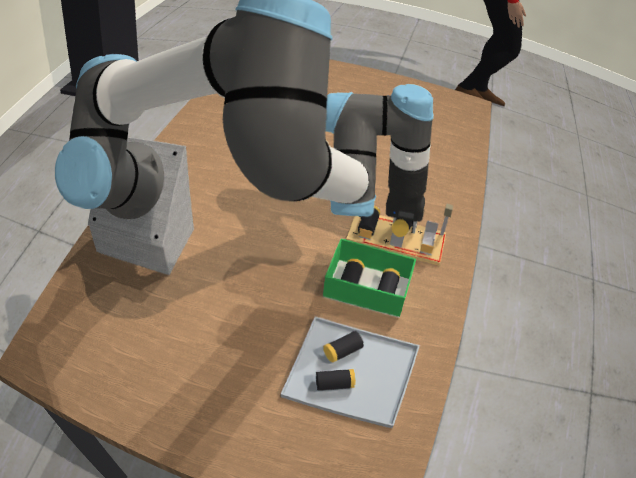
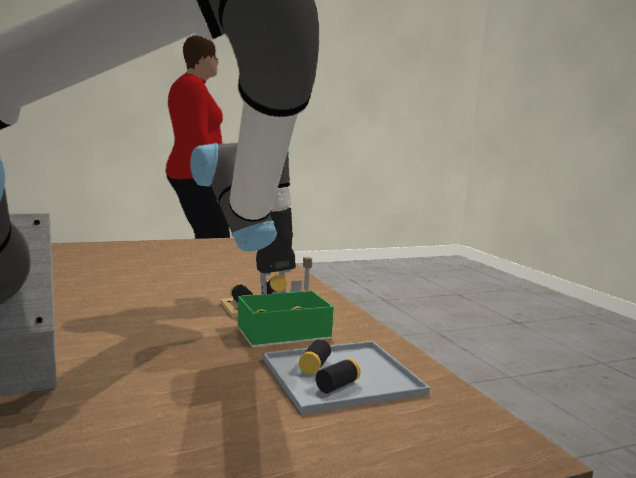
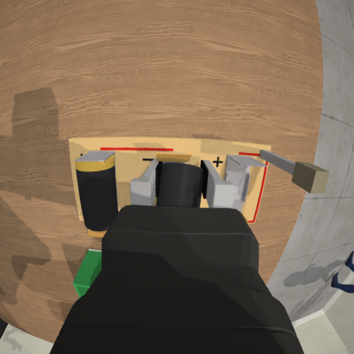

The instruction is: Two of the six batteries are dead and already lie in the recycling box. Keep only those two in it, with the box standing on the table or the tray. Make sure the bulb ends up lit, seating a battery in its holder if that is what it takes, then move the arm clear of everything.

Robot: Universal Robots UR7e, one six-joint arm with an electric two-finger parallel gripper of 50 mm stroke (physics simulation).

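Frame: origin at the arm's base, x up, y back, z right, level; centimetres.
Seen in the pictures: arm's base, link origin: [image 1: 131, 180].
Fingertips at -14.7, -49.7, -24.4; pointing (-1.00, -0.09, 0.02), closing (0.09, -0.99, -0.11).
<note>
Pixels of each thing's top centre, then the offset from my fingertips to it, as dx, dy, dz. "spot": a spot on its surface instead.
- black battery, top centre: [image 1: 405, 214] [image 2: 276, 272] +5.8, +0.2, +2.0
- wooden board, surface spot: [image 1: 411, 239] spot: -0.7, -2.2, +1.7
- right holder, surface spot: [image 1: 429, 236] spot: -0.6, -5.6, -0.7
- green box, top centre: [image 1: 372, 267] [image 2: 285, 301] +4.3, +2.3, +16.7
- grey tray, top centre: [image 2: 342, 369] [image 1: 353, 370] -0.5, -1.7, +36.2
- post with a beige block, surface spot: [image 1: 448, 210] [image 2: 308, 260] spot: +7.0, -8.1, -1.9
My gripper [image 1: 404, 224] [image 2: 273, 283] [image 3: 180, 170] is shut on a black battery [image 1: 400, 227] [image 2: 278, 283] [image 3: 180, 186], over the middle holder of the wooden board [image 1: 411, 239] [image 3: 131, 168]. Its yellow end faces the green box; whether it touches the holder is unclear. Another battery [image 1: 368, 222] [image 2: 241, 292] [image 3: 98, 197] sits in the left holder, yellow end away from the box. The right holder [image 1: 429, 236] [image 3: 237, 180] is empty. The green box [image 1: 359, 303] [image 2: 287, 328] [image 3: 89, 272] stands on the table with two batteries [image 1: 352, 272] [image 1: 389, 281] inside. No glowing bulb shows.
A grey tray [image 1: 380, 380] [image 2: 390, 380] beyond the box holds two lying batteries [image 1: 344, 345] [image 1: 334, 379] [image 2: 318, 354] [image 2: 337, 376]. A post with a beige block [image 1: 448, 210] [image 2: 307, 262] [image 3: 310, 177] rises at the board's right end, near the table edge. A person stands behind the table.
</note>
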